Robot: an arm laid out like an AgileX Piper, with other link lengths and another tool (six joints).
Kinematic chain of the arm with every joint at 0, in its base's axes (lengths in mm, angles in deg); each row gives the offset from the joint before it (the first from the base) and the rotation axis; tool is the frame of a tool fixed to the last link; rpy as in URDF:
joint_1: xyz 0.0 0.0 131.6 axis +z
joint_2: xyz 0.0 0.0 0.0 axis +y
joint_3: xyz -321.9 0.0 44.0 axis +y
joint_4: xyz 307.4 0.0 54.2 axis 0.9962 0 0.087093
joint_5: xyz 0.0 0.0 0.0 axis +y
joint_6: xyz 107.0 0.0 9.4 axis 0.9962 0 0.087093
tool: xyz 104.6 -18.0 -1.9 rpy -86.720 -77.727 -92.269
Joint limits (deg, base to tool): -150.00..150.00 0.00..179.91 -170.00..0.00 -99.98..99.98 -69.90..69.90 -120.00..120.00
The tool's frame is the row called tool.
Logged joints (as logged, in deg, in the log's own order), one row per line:
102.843, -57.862, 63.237, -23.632, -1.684, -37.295
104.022, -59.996, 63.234, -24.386, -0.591, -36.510
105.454, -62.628, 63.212, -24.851, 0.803, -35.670
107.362, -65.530, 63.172, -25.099, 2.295, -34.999
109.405, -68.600, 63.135, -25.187, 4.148, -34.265
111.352, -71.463, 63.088, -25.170, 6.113, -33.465
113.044, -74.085, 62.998, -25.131, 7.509, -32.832
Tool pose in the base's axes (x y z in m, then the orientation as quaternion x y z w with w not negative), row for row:
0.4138, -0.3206, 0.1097, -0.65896, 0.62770, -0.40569, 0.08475
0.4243, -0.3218, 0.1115, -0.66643, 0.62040, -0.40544, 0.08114
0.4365, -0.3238, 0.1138, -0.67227, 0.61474, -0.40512, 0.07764
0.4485, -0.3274, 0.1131, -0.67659, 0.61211, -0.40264, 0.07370
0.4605, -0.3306, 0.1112, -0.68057, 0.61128, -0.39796, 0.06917
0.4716, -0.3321, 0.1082, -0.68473, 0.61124, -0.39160, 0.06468
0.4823, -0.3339, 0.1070, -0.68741, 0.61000, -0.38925, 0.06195
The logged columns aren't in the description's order. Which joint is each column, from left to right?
Columns, left to right: joint_2, joint_3, joint_6, joint_4, joint_5, joint_1.
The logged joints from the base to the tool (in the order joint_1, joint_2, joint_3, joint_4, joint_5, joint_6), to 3 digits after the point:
-37.295, 102.843, -57.862, -23.632, -1.684, 63.237
-36.510, 104.022, -59.996, -24.386, -0.591, 63.234
-35.670, 105.454, -62.628, -24.851, 0.803, 63.212
-34.999, 107.362, -65.530, -25.099, 2.295, 63.172
-34.265, 109.405, -68.600, -25.187, 4.148, 63.135
-33.465, 111.352, -71.463, -25.170, 6.113, 63.088
-32.832, 113.044, -74.085, -25.131, 7.509, 62.998

